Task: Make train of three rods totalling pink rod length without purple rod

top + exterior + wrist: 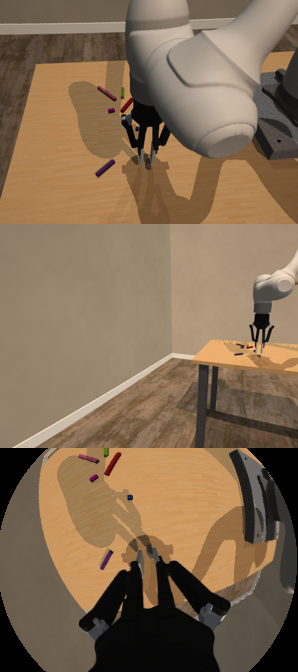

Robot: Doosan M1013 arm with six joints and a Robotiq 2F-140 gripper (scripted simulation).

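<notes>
The grey rod is 1 cm behind my hand and 5 cm below it. From my hand the other things lie so: magenta rod (5 cm ahead, 23 cm to the right, 5 cm below); then purple rod (11 cm ahead, 2 cm to the right, 5 cm below); then blue rod (1 cm behind, 13 cm to the right, 5 cm below).
</notes>
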